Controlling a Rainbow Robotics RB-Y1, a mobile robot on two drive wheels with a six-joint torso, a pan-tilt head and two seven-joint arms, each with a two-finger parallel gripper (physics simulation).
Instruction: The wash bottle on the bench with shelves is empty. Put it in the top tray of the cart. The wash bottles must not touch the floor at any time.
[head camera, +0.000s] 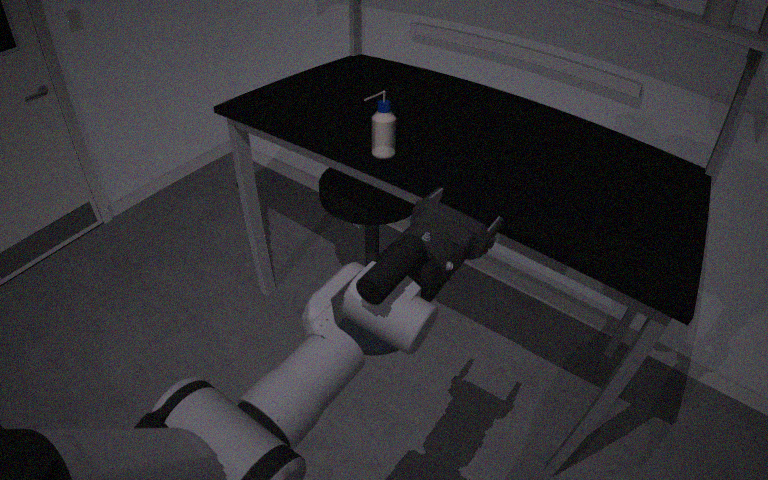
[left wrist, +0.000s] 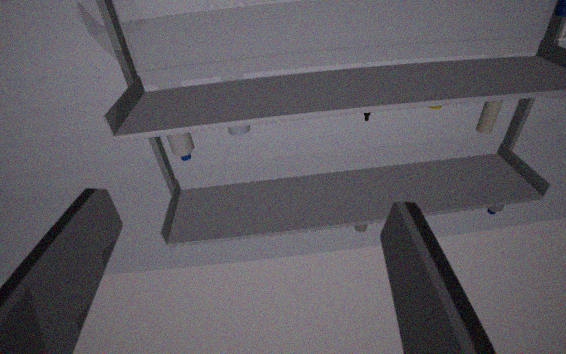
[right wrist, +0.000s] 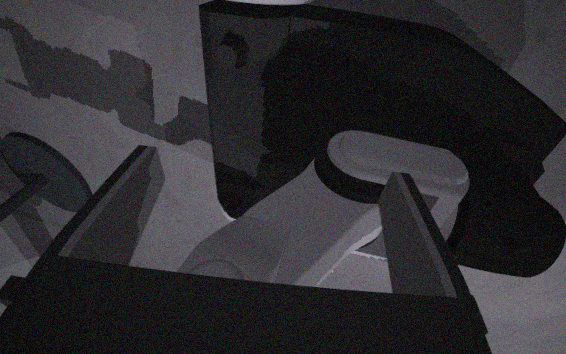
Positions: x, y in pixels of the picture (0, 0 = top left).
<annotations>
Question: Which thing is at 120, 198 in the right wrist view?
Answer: My right gripper.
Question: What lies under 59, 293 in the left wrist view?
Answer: My left gripper.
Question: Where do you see a door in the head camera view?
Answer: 54, 175
</annotations>
